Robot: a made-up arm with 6 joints.
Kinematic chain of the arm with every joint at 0, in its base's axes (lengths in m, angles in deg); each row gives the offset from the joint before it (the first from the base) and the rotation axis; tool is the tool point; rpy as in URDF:
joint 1: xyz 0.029 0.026 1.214 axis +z
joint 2: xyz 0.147 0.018 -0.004 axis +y
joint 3: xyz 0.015 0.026 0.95 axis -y
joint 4: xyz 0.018 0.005 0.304 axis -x
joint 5: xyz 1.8 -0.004 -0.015 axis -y
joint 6: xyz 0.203 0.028 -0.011 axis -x
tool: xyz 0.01 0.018 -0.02 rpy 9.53 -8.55 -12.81
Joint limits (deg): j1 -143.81..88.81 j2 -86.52..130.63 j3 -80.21..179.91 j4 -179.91..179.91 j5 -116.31..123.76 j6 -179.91..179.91
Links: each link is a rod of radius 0.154 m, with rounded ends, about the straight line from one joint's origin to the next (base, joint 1, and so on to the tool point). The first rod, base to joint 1, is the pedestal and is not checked.
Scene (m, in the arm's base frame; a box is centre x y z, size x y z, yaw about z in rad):
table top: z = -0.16
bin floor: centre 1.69 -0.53 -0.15 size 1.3 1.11 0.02 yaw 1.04
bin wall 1: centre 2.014 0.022 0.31 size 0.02 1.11 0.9 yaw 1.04
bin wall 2: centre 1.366 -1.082 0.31 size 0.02 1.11 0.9 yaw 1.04
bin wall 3: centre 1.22 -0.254 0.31 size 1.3 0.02 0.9 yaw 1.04
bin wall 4: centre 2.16 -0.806 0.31 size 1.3 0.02 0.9 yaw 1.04
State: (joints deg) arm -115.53 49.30 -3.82 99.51 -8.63 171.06
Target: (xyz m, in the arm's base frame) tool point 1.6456 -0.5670 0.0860
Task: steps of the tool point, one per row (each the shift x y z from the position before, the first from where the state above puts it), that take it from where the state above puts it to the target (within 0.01 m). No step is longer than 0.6 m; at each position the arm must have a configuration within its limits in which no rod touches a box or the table.
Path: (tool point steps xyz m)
1: 0.5327 -0.1275 0.1683
2: 0.5361 0.0203 0.1525
3: 0.4974 0.1580 0.1342
4: 0.4232 0.2741 0.1136
5: 0.3236 0.3598 0.0925
6: 0.2104 0.4108 0.0701
7: 0.0951 0.4274 0.0478
8: 0.0601 -0.0244 -0.2318
9: 0.0255 -0.0104 -0.2613
10: -0.0175 0.0075 -0.2833
11: -0.0682 0.0274 -0.2961

